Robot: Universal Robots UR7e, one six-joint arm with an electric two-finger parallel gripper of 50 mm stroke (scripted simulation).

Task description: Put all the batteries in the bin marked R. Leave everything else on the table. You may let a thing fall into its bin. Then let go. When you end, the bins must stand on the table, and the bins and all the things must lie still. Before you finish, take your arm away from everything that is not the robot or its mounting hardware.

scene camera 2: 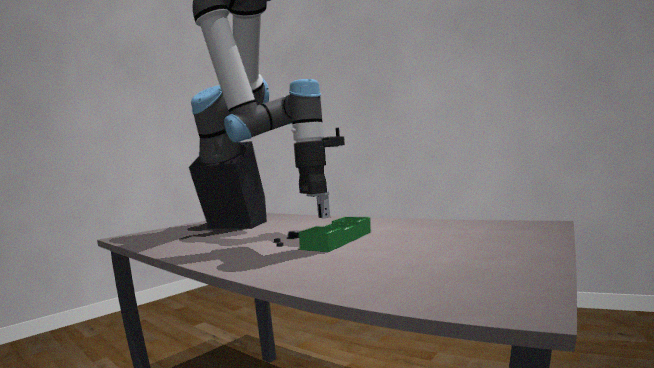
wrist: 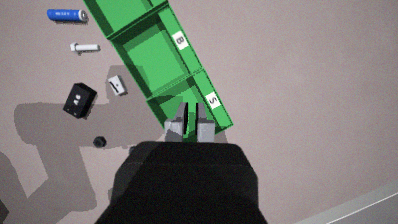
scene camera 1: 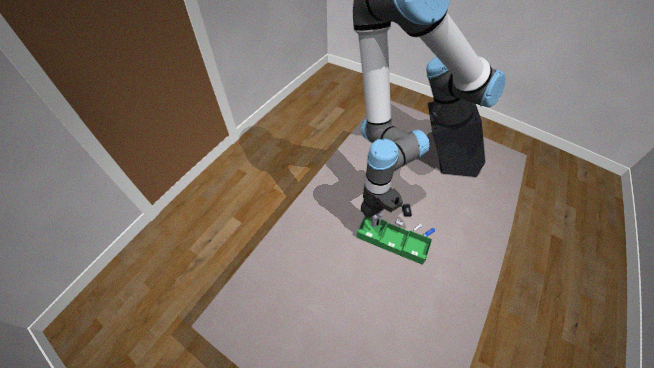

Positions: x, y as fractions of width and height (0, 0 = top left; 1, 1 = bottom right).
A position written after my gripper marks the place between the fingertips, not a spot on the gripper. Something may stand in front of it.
In view: my gripper (scene camera 2: 0.50, 0.59) and a green three-compartment bin (scene camera 1: 0.60, 0.65).
The green three-compartment bin shows as well in scene camera 2 (scene camera 2: 0.52, 0.63). My gripper shows as well in the wrist view (wrist: 0.48, 0.50).
